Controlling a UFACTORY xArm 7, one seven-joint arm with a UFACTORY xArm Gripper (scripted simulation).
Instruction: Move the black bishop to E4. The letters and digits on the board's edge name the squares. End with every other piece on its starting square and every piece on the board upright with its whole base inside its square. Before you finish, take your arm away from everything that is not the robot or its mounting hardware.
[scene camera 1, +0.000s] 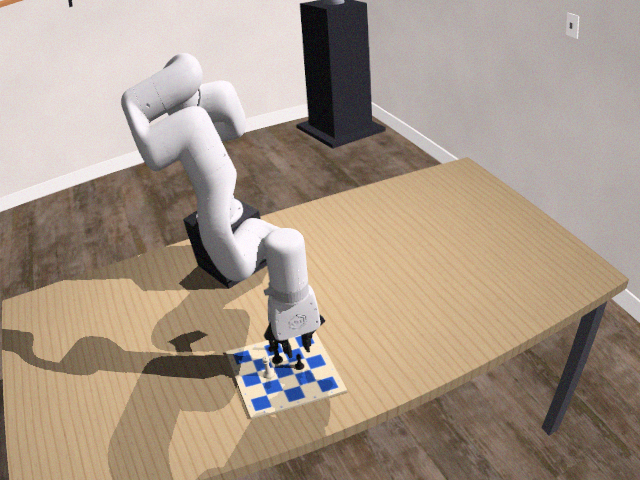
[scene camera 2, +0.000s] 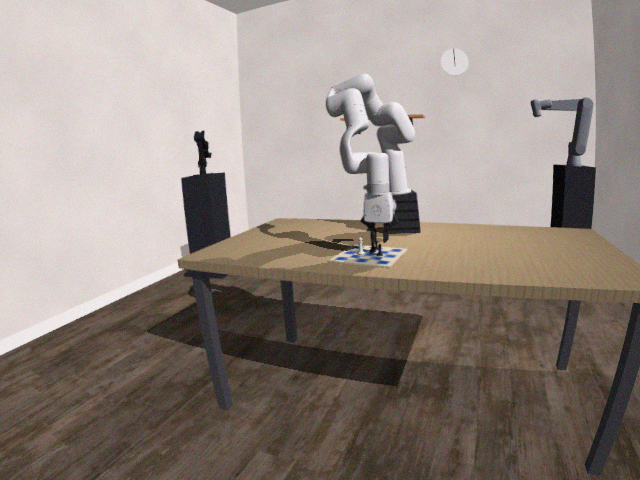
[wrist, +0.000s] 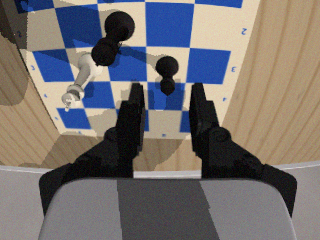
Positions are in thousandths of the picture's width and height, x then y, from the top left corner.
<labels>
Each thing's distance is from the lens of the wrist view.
gripper (wrist: 523, 410): 0.14 m
white piece (wrist: 223, 415): 0.15 m
tall black piece (wrist: 370, 119): 0.15 m
</labels>
